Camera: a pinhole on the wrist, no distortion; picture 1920 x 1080 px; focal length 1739.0 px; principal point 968.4 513.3 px. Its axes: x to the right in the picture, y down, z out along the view. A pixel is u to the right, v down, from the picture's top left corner.
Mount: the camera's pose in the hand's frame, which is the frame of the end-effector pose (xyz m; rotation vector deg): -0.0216 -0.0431 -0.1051 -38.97 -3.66 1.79
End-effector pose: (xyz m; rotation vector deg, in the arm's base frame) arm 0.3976 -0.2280 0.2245 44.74 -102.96 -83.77
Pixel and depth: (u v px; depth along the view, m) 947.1 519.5 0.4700
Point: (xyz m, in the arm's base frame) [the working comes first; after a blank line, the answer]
In the camera's frame: -0.0058 0.0017 0.4700

0.2160 0.0149 0.4298
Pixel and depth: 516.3 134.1 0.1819
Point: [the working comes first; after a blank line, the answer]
In the camera's frame: -0.0473 -0.0397 0.1819

0.3965 -0.1226 0.2429
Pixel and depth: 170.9 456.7 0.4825
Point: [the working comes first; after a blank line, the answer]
In the camera's frame: -0.2213 -0.0157 0.4825

0.3349 0.1899 0.3834
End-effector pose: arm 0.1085 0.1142 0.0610 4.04 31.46 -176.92
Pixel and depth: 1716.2 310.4 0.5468
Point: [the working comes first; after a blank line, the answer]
In the camera's frame: 0.2351 -0.0638 0.5468

-0.0798 -0.2590 0.3104
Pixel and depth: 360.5 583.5 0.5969
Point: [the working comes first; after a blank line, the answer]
In the camera's frame: -0.2087 0.0241 0.5969

0.3692 -0.3203 0.2680
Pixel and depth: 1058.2 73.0 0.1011
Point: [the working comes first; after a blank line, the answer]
In the camera's frame: 0.0052 -0.0256 0.1011

0.1321 0.1170 0.0521
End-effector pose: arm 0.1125 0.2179 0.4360 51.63 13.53 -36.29
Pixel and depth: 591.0 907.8 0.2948
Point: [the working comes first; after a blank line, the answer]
In the camera's frame: -0.0640 0.0669 0.2948

0.1377 0.2866 0.6561
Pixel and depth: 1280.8 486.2 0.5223
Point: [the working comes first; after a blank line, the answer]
In the camera's frame: 0.0938 -0.0081 0.5223

0.2909 0.0873 0.7943
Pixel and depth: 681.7 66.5 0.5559
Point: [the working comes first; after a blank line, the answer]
In the camera's frame: -0.0916 -0.1428 0.5559

0.0801 0.0415 0.8786
